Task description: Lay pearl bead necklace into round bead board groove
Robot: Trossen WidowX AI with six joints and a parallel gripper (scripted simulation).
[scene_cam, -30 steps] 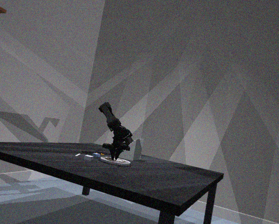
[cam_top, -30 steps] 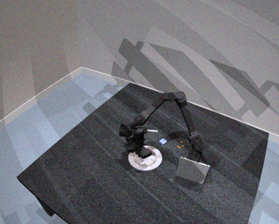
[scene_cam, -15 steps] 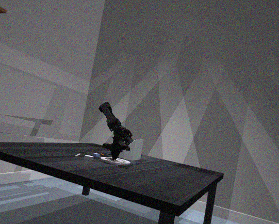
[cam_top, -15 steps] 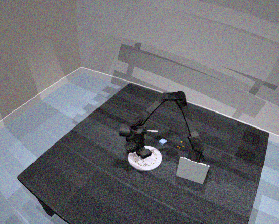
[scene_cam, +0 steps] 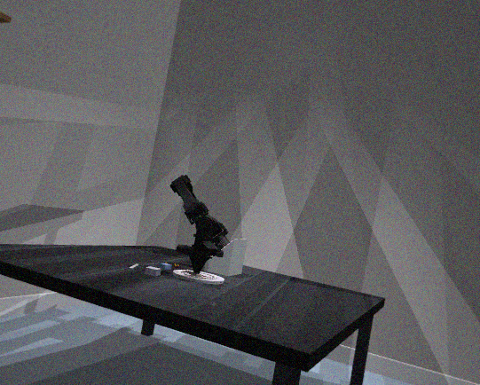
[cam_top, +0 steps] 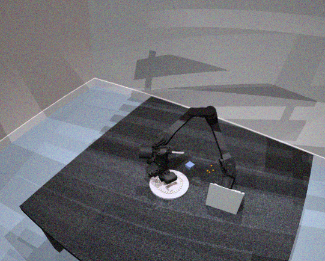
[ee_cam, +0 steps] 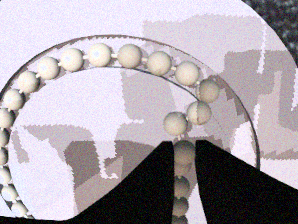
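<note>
My gripper tip is now 4 cm past the round white bead board, 1 cm to the left of it and 1 cm above it. Also, from my gripper tip: small white block (13 cm ahead, 11 cm to the right, 1 cm below); small blue cube (6 cm behind, 19 cm to the right, 1 cm below); thin white stick (8 cm ahead, 24 cm to the right, 2 cm below).
</note>
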